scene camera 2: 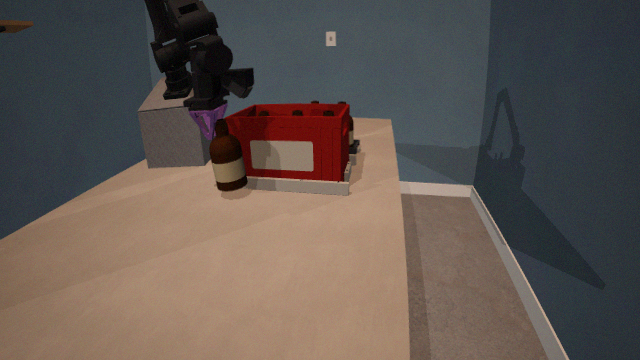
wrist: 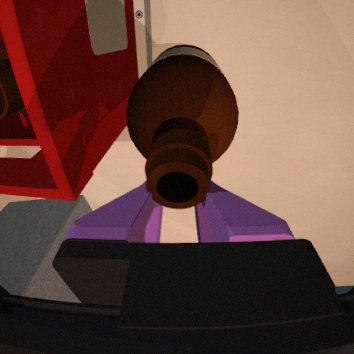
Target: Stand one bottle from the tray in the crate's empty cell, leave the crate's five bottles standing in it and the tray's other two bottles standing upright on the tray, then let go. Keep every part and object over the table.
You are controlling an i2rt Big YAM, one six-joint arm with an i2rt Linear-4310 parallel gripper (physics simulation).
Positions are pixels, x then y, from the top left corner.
Labels:
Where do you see a light grey low rail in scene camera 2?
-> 273,184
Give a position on a brown bottle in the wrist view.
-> At 181,114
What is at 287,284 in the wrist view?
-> My gripper.

